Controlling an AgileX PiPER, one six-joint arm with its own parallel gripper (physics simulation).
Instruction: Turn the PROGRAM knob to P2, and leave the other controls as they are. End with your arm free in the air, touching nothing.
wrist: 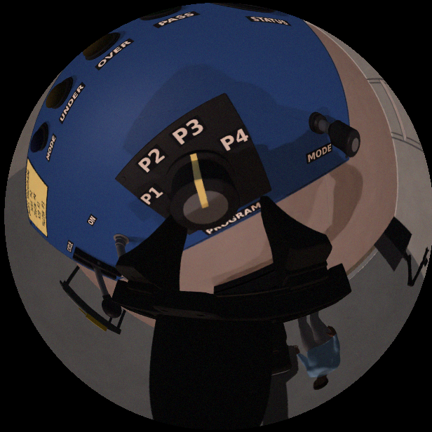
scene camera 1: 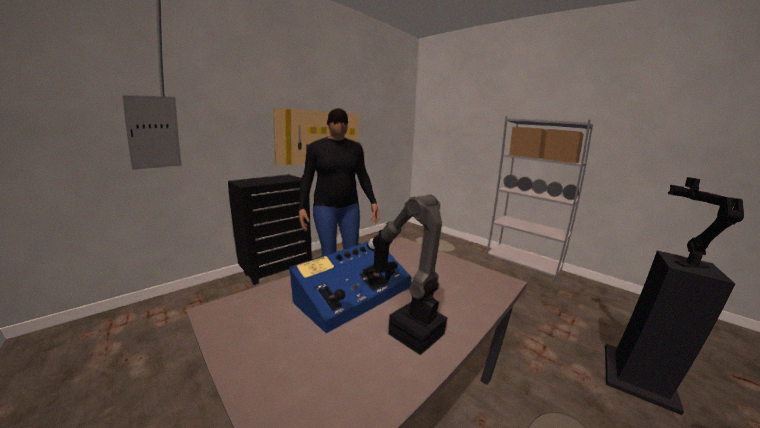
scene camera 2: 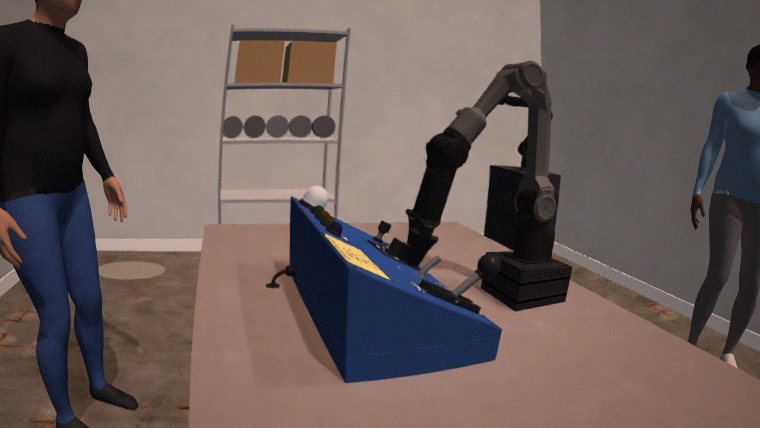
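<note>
The PROGRAM knob (scene camera 2: pixel 398 248) (wrist: pixel 204 201) is a round black knob on the sloped blue console (scene camera 1: pixel 313 303) (scene camera 2: pixel 420 329) (wrist: pixel 150 75). In the wrist view its yellow pointer line points at the P3 label (wrist: pixel 188 132); the P2 label (wrist: pixel 151 160) is to the left of that. My gripper (scene camera 1: pixel 379 280) (scene camera 2: pixel 417 261) (wrist: pixel 220 212) is open, low over the console, with its fingertips near the knob's lower left and lower right. The left fingertip looks very close to the knob; whether it touches is unclear. The arm partly hides the knob in scene camera 1.
The MODE control (scene camera 2: pixel 382 228) (wrist: pixel 345 137) sticks up beyond the knob. On the other side stand a small toggle (scene camera 2: pixel 429 265) (wrist: pixel 121 241) and a ball-ended lever (scene camera 1: pixel 338 294) (scene camera 2: pixel 488 263) (wrist: pixel 111 306). A person in black (scene camera 1: pixel 336 175) (scene camera 2: pixel 42 116) stands behind the table (scene camera 1: pixel 297 372) (scene camera 2: pixel 585 372).
</note>
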